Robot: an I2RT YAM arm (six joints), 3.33 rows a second.
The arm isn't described. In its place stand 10 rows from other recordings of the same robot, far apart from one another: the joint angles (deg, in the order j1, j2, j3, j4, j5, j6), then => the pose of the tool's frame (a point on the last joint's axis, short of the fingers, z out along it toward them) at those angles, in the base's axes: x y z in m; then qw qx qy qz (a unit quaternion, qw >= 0).
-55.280 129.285 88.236 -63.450 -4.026 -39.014 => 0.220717 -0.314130 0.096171 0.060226 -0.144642 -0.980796 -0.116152
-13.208 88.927 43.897 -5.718 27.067 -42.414 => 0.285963 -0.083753 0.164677 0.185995 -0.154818 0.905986 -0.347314
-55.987 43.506 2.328 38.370 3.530 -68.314 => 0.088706 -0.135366 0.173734 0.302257 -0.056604 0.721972 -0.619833
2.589 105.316 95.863 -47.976 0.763 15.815 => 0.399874 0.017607 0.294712 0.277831 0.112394 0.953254 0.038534
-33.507 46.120 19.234 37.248 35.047 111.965 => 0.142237 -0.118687 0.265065 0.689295 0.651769 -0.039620 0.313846
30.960 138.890 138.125 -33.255 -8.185 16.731 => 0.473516 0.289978 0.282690 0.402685 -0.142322 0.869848 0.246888
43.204 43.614 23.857 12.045 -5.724 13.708 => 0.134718 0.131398 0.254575 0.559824 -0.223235 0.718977 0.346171
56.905 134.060 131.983 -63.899 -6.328 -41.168 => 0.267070 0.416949 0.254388 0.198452 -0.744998 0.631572 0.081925
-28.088 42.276 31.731 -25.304 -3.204 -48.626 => 0.146766 -0.076071 0.241091 0.372229 -0.171192 0.873534 -0.262826
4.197 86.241 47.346 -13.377 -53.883 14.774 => 0.286290 0.049845 0.194673 0.213635 -0.068114 0.853499 0.470383
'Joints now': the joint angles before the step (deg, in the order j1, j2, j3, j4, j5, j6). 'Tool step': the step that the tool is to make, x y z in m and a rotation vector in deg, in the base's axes. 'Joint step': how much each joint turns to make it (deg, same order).
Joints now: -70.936, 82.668, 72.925, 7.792, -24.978, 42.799
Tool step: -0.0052, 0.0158, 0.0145, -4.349, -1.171, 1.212
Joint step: -0.084, -3.404, -1.371, 2.314, -1.297, -0.339
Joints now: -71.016, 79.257, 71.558, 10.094, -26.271, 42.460
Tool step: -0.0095, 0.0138, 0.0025, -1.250, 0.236, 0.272
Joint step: -0.956, -3.431, -2.424, -0.180, -1.256, -0.628
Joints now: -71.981, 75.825, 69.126, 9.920, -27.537, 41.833
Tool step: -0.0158, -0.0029, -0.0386, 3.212, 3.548, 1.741
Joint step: -3.477, -0.689, -7.002, 0.798, -5.236, -2.848
